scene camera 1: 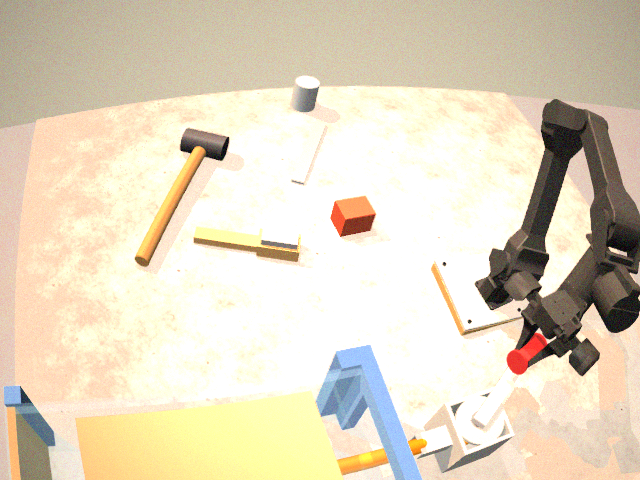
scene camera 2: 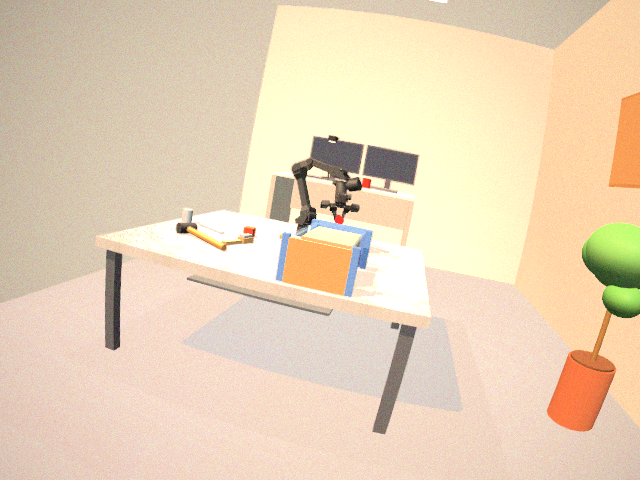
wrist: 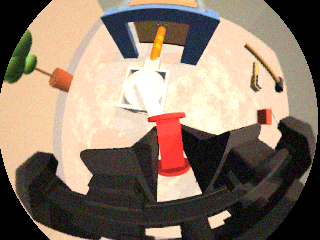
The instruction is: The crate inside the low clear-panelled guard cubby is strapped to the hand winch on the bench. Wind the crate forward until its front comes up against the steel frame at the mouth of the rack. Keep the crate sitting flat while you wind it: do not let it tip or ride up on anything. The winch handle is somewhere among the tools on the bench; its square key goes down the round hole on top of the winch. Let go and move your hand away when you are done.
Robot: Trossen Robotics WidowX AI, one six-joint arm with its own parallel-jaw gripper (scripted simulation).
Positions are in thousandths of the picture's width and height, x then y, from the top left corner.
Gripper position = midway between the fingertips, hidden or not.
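Note:
Scene camera 1: the gripper (scene camera 1: 809,757), a red knob (scene camera 1: 809,751), a red block (scene camera 1: 554,449), a mallet (scene camera 1: 313,301). Wrist view: gripper (wrist: 520,535), red knob (wrist: 539,677).

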